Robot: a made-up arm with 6 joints. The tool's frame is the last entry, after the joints. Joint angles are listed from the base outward. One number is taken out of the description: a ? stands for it. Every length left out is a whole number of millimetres.
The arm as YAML. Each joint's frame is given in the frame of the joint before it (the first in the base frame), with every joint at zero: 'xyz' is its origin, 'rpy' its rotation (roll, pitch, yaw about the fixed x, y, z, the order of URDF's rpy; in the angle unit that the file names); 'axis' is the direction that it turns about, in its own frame. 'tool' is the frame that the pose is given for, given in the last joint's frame.
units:
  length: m
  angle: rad
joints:
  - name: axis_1
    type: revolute
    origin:
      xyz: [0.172, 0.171, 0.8]
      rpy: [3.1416, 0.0, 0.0]
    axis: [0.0, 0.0, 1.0]
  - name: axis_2
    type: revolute
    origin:
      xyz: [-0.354, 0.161, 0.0]
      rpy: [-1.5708, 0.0, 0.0]
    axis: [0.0, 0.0, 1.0]
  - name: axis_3
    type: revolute
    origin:
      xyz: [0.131, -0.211, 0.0]
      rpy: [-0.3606, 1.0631, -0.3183]
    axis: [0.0, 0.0, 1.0]
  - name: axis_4
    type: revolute
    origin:
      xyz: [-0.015, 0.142, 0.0]
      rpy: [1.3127, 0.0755, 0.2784]
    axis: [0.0, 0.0, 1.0]
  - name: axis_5
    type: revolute
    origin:
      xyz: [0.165, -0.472, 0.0]
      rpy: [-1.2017, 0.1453, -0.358]
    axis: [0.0, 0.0, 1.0]
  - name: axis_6
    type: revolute
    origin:
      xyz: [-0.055, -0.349, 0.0]
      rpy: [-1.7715, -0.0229, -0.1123]
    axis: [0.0, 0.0, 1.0]
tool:
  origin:
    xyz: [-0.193, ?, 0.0]
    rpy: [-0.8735, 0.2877, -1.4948]
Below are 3 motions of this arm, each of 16 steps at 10 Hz.
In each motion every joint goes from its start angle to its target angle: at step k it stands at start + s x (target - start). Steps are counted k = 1, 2, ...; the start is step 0. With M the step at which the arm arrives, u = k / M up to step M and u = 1 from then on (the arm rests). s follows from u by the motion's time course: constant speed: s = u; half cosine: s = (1 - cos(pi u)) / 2; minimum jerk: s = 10 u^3 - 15 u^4 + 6 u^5.
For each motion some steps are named. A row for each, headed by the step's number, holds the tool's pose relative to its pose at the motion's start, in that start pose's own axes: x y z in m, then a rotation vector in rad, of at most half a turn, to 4 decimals.
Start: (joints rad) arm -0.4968 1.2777 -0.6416 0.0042 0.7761 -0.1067
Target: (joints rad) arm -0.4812 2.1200 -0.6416 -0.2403 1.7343 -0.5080
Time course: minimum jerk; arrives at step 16
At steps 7, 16:
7: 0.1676 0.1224 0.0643 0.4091 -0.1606 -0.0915
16: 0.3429 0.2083 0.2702 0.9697 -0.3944 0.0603

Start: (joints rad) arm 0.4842 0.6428 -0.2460 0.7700 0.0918 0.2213
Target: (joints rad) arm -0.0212 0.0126 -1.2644 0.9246 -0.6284 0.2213
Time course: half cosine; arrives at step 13
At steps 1, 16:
1: -0.0056 -0.0054 -0.0093 -0.0245 0.0081 0.0099
16: -0.0905 -0.5704 -0.2818 -1.8393 -0.1461 0.4579

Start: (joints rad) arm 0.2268 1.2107 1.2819 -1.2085 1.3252 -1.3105
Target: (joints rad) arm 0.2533 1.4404 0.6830 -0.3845 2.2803 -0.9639
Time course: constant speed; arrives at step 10
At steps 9, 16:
9: -0.1585 0.5761 0.3219 0.8419 0.1788 0.3834
16: -0.1396 0.6227 0.3779 0.9405 0.1374 0.4199

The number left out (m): -0.033
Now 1 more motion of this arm.
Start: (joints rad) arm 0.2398 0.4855 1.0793 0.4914 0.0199 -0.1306
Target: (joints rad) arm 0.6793 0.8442 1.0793 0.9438 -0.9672 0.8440
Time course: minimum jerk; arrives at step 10
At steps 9, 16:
9: 0.1882 -0.1118 0.1380 -1.1729 -0.3614 0.2909
16: 0.1884 -0.1119 0.1396 -1.1821 -0.3595 0.2960

